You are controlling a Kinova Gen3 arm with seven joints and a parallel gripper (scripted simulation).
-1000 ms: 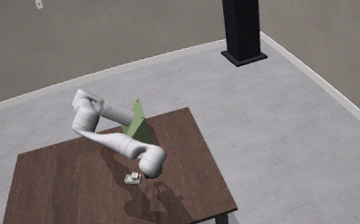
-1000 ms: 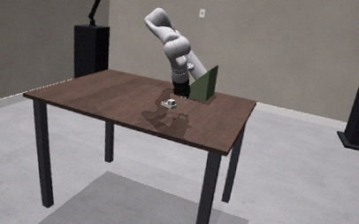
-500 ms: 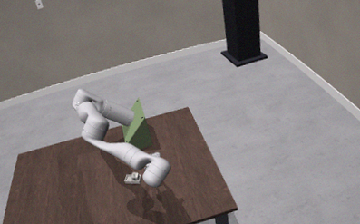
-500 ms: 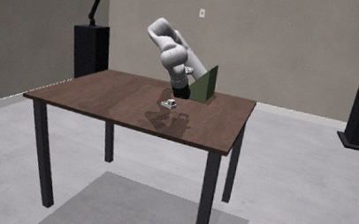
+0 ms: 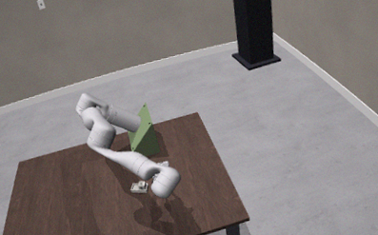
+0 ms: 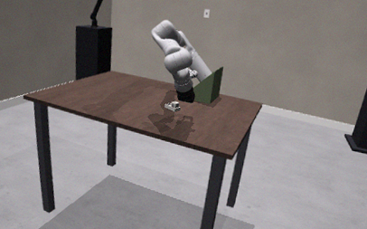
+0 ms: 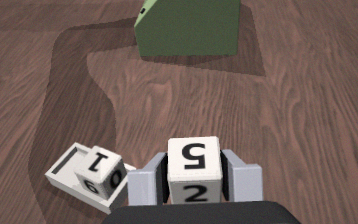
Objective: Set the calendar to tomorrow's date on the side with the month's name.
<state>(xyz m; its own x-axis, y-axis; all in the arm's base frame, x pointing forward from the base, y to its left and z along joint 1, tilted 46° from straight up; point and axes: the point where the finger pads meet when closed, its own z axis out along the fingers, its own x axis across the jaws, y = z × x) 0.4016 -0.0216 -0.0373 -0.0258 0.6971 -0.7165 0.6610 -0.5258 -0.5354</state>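
Right now my hand is 80 mm to the left of the white cube, 70 mm above it and 50 mm past it. Also, from my hand: white calendar tray: 100 mm to the right, 80 mm below, 60 mm behind; digit cube: 10 mm below, 10 mm behind.
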